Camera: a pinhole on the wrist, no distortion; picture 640 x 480 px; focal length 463.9 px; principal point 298.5 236.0 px. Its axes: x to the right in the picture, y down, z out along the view. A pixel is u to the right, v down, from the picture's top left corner.
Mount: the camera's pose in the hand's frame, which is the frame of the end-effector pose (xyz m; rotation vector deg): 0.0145 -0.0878 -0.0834 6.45 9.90 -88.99
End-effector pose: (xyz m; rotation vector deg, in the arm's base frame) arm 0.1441 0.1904 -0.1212 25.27 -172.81 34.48
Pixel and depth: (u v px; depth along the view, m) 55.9 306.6 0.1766
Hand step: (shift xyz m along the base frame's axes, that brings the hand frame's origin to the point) -0.0352 -0.0783 -0.0831
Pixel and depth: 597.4 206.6 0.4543
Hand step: 0.1300 -0.5256 -0.1170
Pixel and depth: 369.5 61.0 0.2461
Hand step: 0.1170 -0.1918 -0.0860
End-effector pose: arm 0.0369 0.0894 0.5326 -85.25 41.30 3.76
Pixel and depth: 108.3 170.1 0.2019
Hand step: 0.0664 0.1173 0.0306
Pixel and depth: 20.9 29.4 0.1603
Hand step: 0.0074 0.1031 0.0373
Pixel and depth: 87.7 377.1 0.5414
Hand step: 0.3223 0.3766 -0.1853
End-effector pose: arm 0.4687 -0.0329 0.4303 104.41 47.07 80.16
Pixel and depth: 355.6 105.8 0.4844
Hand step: 0.3366 -0.0044 -0.3201
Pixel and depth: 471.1 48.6 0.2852
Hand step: 0.1395 0.0407 -0.2830
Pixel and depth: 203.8 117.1 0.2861
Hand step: 0.1886 -0.0220 -0.1331
